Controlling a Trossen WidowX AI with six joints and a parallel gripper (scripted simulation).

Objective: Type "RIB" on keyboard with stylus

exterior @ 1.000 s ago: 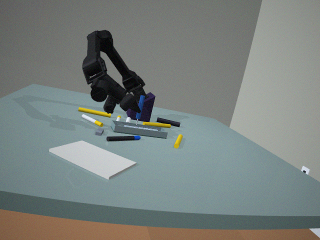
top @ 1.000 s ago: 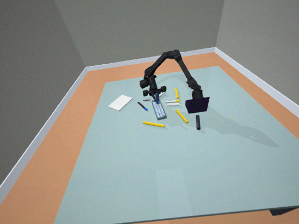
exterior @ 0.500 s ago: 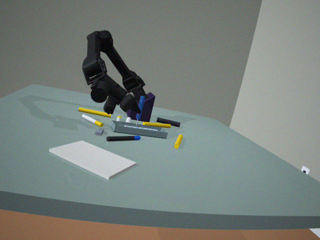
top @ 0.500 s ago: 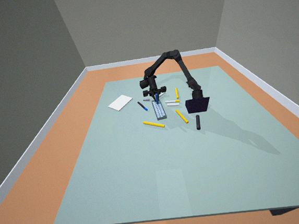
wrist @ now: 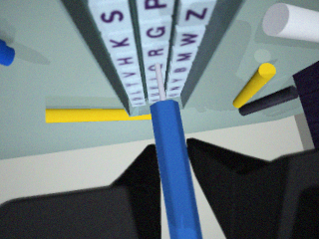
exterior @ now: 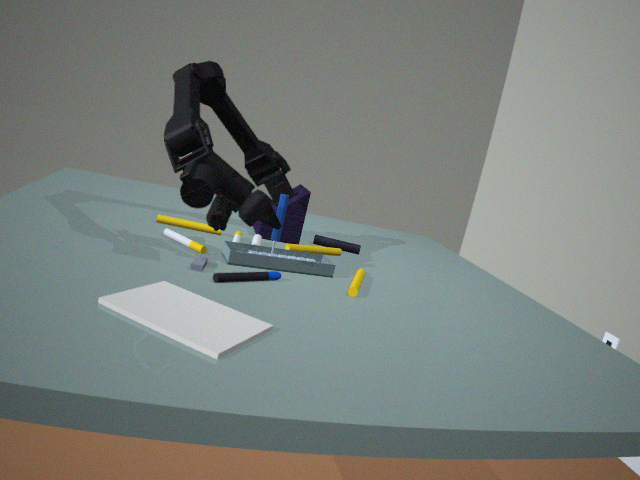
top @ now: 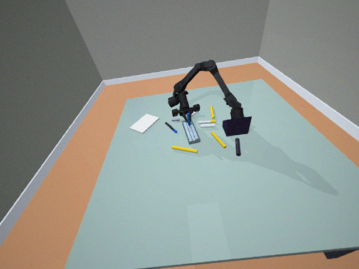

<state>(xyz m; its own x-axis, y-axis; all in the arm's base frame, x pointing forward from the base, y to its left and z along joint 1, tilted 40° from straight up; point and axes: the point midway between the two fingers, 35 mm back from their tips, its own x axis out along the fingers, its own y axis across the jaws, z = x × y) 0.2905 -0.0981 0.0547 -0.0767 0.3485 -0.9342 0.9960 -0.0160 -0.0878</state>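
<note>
My gripper tip is now 110 mm short of the black-and-blue marker, 40 mm to the left of it and 70 mm above it. The rest, counted from my gripper tip: blue stylus: 10 mm below; stylus tip: 50 mm below; grey eraser: 80 mm ahead, 150 mm to the right, 70 mm below.
</note>
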